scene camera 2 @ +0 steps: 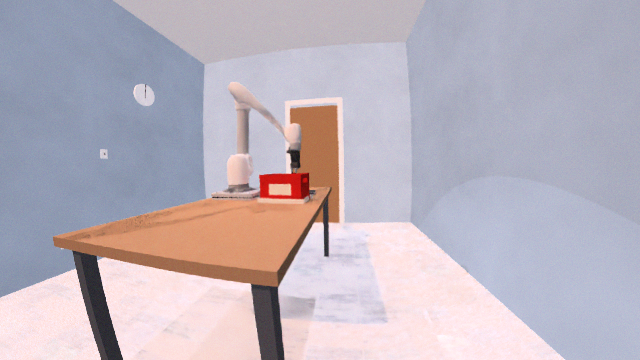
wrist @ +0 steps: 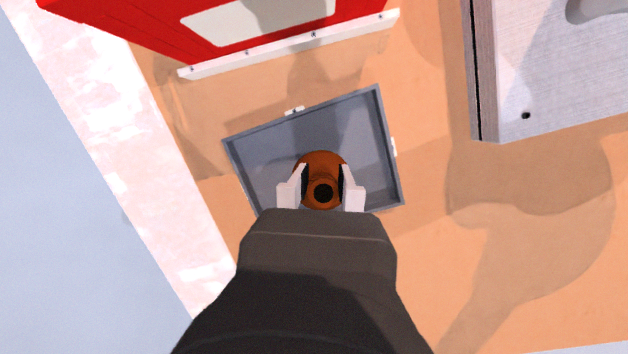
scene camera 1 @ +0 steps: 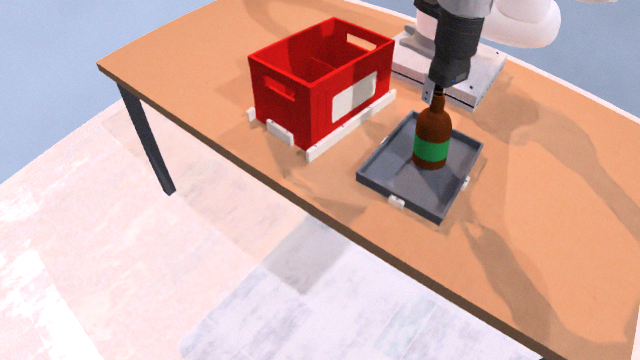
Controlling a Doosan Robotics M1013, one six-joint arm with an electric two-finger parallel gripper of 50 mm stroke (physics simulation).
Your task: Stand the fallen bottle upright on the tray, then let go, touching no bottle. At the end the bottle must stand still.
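Pixels of known places: gripper, between the fingertips: (wrist: 323,175) (scene camera 1: 432,98); arm's base, origin of its link: (scene camera 2: 239,190).
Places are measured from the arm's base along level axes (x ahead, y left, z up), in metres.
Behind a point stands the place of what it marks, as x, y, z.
The brown bottle (scene camera 1: 432,127) @[0.400, 0.252, 0.066] (wrist: 322,160) @[0.366, 0.209, 0.070] with a green label is upright over the grey tray (scene camera 1: 395,185) @[0.481, 0.248, -0.045] (wrist: 360,115) @[0.307, 0.167, -0.045], inside its rim. Its base is at or very close to the tray floor; whether it touches cannot be told. My gripper (scene camera 1: 437,95) @[0.365, 0.218, 0.097] (scene camera 2: 295,170) @[0.365, 0.218, 0.097] (wrist: 323,175) @[0.365, 0.218, 0.097] points straight down and is shut on the bottle's neck, one finger on each side, with the bottle's mouth showing between them in the wrist view. In the scene camera 2 view the bottle is hidden behind the crate.
A red crate (scene camera 1: 287,112) @[0.559, 0.006, 0.030] (scene camera 2: 265,192) @[0.338, -0.134, 0.015] (wrist: 150,30) @[0.521, 0.071, 0.067] stands beside the tray, with white strips (scene camera 1: 350,126) @[0.440, 0.073, -0.032] (wrist: 280,45) @[0.415, 0.067, -0.020] along its base. The robot's base plate (scene camera 1: 482,75) @[0.024, 0.171, 0.003] (wrist: 550,90) @[0.088, 0.158, 0.003] lies behind the tray. Small white blocks (scene camera 1: 396,201) @[0.515, 0.280, -0.037] (wrist: 294,110) @[0.408, 0.150, -0.035] sit against the tray's outer sides.
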